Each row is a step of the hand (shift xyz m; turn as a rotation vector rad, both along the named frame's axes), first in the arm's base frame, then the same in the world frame.
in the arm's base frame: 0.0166 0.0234 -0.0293 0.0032 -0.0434 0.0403
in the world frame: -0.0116 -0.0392 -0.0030 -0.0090 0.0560 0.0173
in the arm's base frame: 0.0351 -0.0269 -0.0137 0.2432 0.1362 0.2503
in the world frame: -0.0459 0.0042 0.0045 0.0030 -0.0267 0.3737
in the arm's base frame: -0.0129 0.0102 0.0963 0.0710 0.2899 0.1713
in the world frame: 0.0554 0.0501 0.0630 0.1784 -0.1475 0.2546
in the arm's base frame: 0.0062 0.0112 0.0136 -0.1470 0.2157 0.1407
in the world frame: 0.0073 -0.0026 0.0170 0.2833 -0.0509 0.0713
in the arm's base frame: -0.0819 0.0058 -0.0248 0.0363 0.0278 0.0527
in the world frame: 0.0521 0.0024 -0.0681 0.0110 -0.0011 0.0689
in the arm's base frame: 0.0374 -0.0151 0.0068 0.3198 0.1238 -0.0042
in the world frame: -0.0325 0.0061 0.0241 -0.1664 -0.1813 0.2389
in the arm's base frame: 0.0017 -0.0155 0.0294 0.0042 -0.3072 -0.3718
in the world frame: 0.0027 0.0284 0.0172 -0.3268 0.0277 -0.3537
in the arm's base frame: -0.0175 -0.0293 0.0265 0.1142 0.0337 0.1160
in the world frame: 0.0079 0.0425 -0.0013 -0.0157 0.0102 0.1652
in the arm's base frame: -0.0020 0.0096 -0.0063 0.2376 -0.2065 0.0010
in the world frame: 0.0040 -0.0106 -0.0028 -0.2844 0.1009 0.0896
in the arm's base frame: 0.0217 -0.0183 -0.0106 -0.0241 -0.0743 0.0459
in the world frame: -0.0302 0.0027 0.0008 -0.0036 0.0904 -0.0055
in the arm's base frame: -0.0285 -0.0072 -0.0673 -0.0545 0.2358 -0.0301
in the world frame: -0.0116 -0.0253 -0.0680 0.1553 -0.1874 0.0157
